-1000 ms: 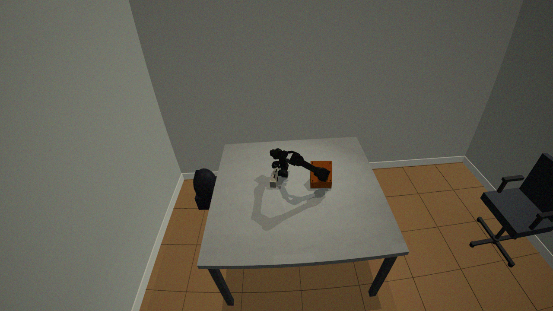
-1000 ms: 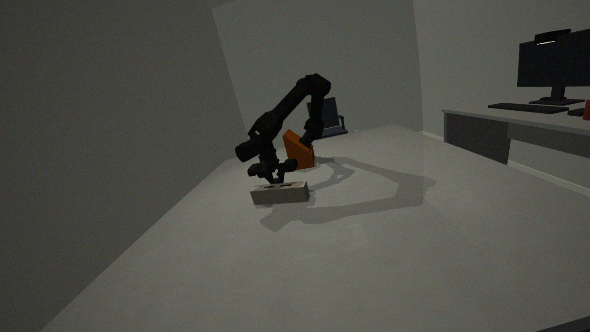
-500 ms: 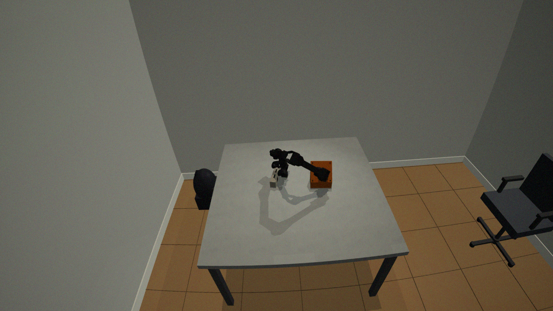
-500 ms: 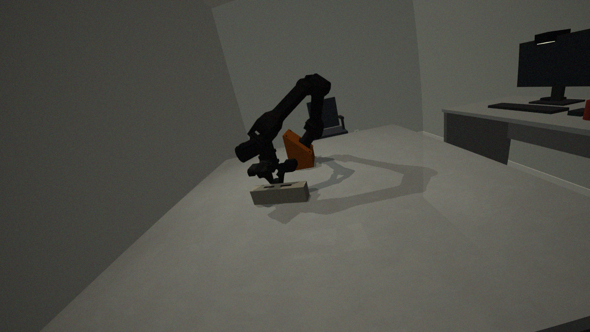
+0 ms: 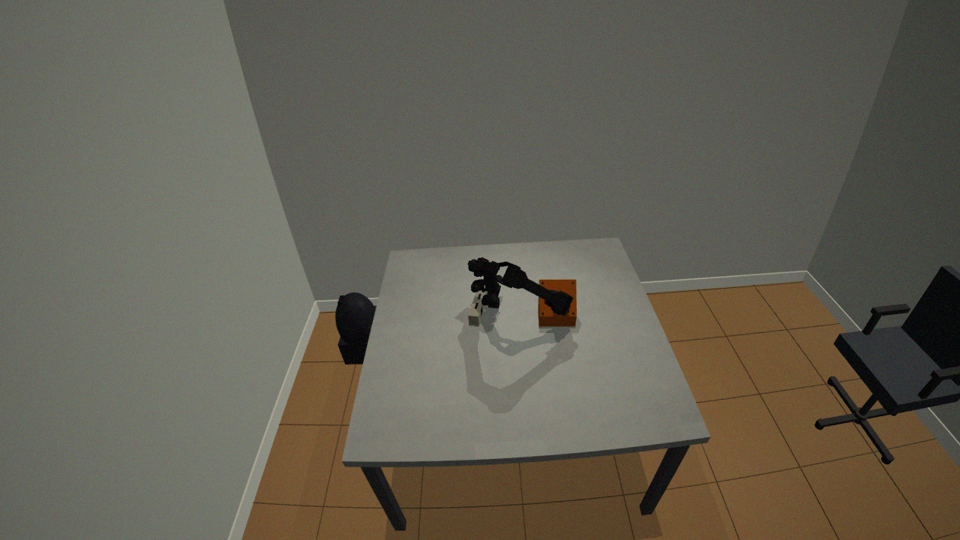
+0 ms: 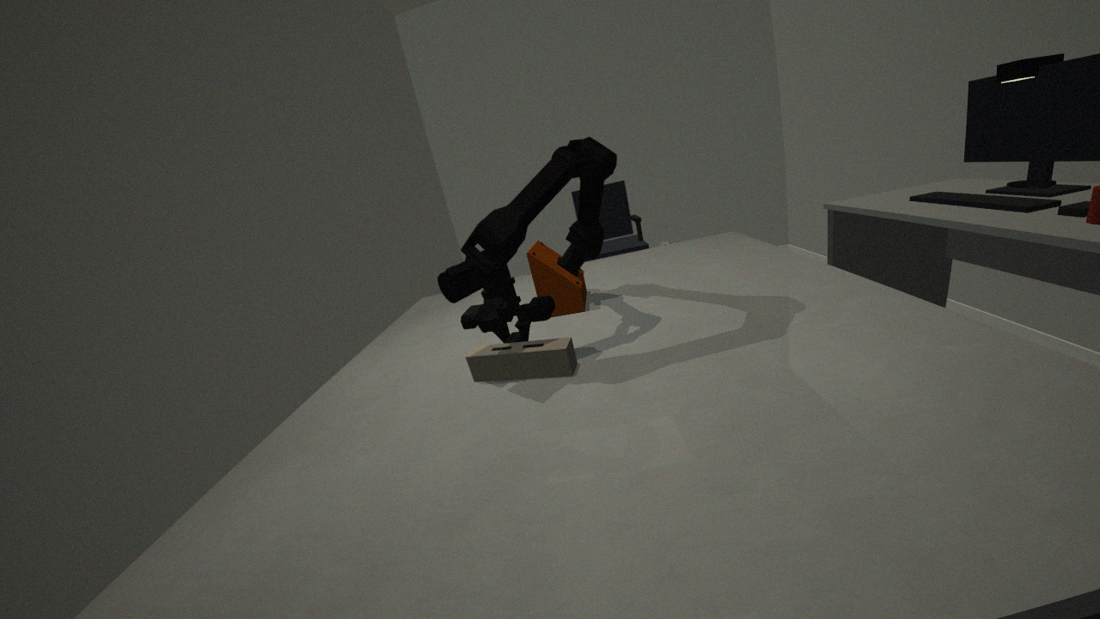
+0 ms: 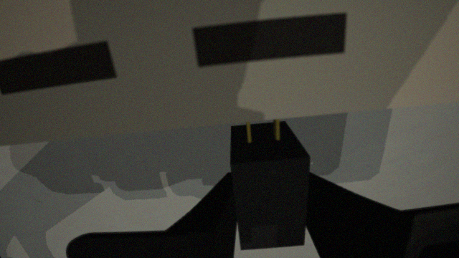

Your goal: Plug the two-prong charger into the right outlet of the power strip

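Right now my gripper tip is 20 mm short of the two-prong charger and 10 mm below it.
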